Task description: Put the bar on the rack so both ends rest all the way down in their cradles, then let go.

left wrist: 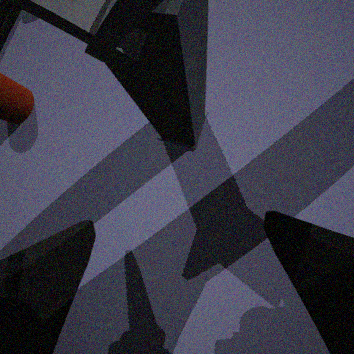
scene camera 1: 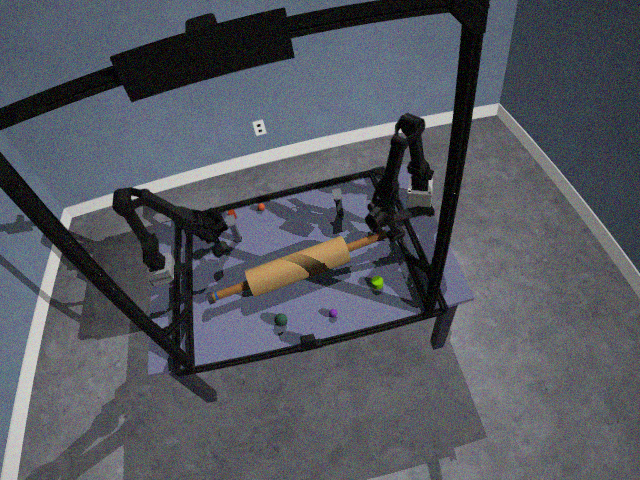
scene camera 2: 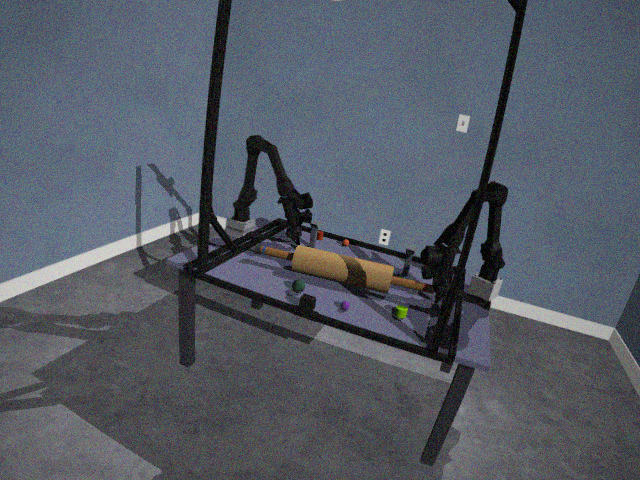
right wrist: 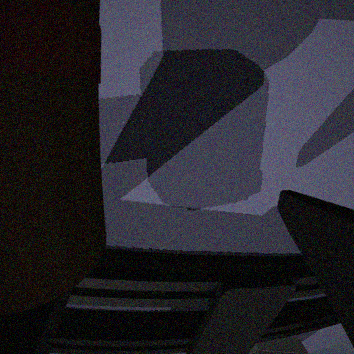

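Seen in the pictures: left gripper, fingertip midpoint: [left wrist: 180,224] [scene camera 1: 224,242] [scene camera 2: 299,240]; right gripper, fingertip midpoint: [scene camera 2: 434,295] [right wrist: 188,203]; left arm's base, origin of the base link: [scene camera 1: 157,264] [scene camera 2: 241,219]; right arm's base, origin of the base link: [scene camera 1: 420,185] [scene camera 2: 488,277].
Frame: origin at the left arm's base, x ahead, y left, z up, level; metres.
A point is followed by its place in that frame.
The bar [scene camera 1: 296,267] {y -0.184, x 0.562, z 0.017 m} [scene camera 2: 339,267] {y -0.199, x 0.564, z -0.002 m} is a thick tan roller with thin orange handles. It lies slantwise on the purple table top [scene camera 1: 237,333] {y -0.343, x 0.299, z -0.077 m} [scene camera 2: 270,281] {y -0.333, x 0.352, z -0.077 m}. The rack shows as two dark posts behind it, one [scene camera 1: 337,211] {y 0.087, x 0.768, z -0.041 m} [scene camera 2: 408,261] {y 0.086, x 0.782, z -0.011 m} near the middle back and one [scene camera 1: 234,230] {y 0.082, x 0.339, z -0.003 m} [scene camera 2: 313,234] {y 0.082, x 0.338, z -0.007 m} [left wrist: 154,77] {y 0.090, x 0.324, z 0.000 m} towards the left. My left gripper [scene camera 1: 219,244] {y 0.073, x 0.279, z -0.052 m} [scene camera 2: 296,230] {y 0.073, x 0.279, z -0.052 m} [left wrist: 180,224] {y 0.073, x 0.279, z -0.052 m} is open and empty beside the left post, clear of the bar's handle. My right gripper [scene camera 1: 385,228] {y -0.049, x 0.930, z -0.071 m} [scene camera 2: 436,272] [right wrist: 188,203] {y -0.049, x 0.930, z -0.071 m} is open, low at the bar's right handle end. The bar does not show in either wrist view.
Small things lie about: a red cylinder [scene camera 1: 231,213] {y 0.220, x 0.320, z -0.040 m} [left wrist: 14,102] {y 0.213, x 0.317, z -0.060 m}, an orange ball [scene camera 1: 260,207] {y 0.223, x 0.451, z -0.050 m}, a green ball [scene camera 1: 281,319] {y -0.349, x 0.473, z -0.034 m} [scene camera 2: 298,286] {y -0.359, x 0.475, z -0.046 m}, a purple ball [scene camera 1: 333,312] {y -0.360, x 0.654, z -0.048 m} and a lime cylinder [scene camera 1: 377,282] {y -0.285, x 0.832, z -0.047 m} [scene camera 2: 401,311] {y -0.297, x 0.836, z -0.051 m}. A black frame [scene camera 1: 461,143] {y -0.452, x 0.974, z 0.670 m} borders the table, with a black block [scene camera 1: 308,339] {y -0.452, x 0.552, z -0.023 m} on its front rail.
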